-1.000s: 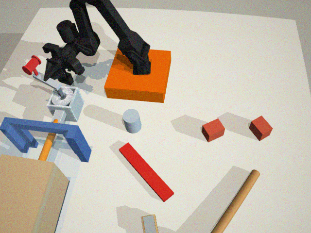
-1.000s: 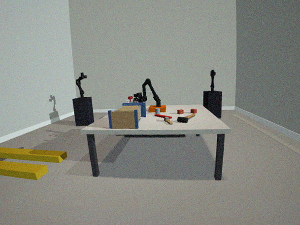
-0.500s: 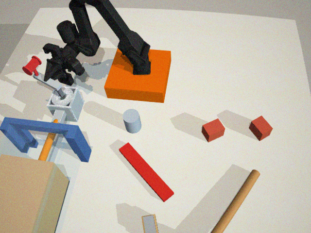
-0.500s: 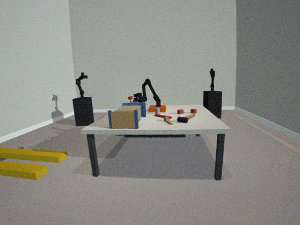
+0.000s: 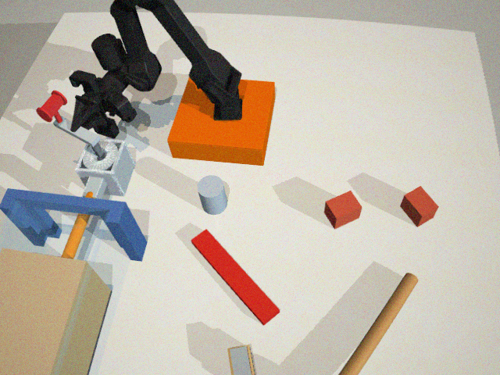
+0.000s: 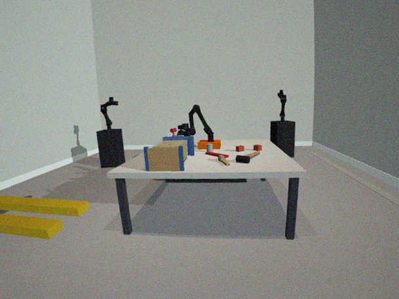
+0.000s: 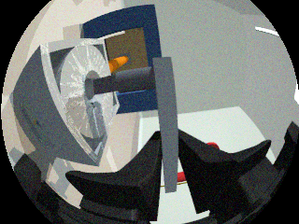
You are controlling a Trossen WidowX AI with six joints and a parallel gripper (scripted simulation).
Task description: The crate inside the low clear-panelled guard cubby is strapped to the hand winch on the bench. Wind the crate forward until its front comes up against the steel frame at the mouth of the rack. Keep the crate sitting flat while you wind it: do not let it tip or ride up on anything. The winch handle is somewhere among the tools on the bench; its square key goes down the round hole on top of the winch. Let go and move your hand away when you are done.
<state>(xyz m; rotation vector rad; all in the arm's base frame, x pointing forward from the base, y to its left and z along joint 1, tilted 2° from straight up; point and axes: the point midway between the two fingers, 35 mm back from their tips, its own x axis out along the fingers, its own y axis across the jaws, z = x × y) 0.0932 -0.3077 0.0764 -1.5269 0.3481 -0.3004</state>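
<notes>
Right now the red knob is 30 mm behind my gripper tip, 40 mm to the right of it and 40 mm above it. Also, from my gripper tip: flat red bar (270 mm ahead, 340 mm to the left, 140 mm below); grey winch (40 mm to the left, 110 mm below); winch handle (10 mm behind, 10 mm to the right, 10 mm above).
</notes>
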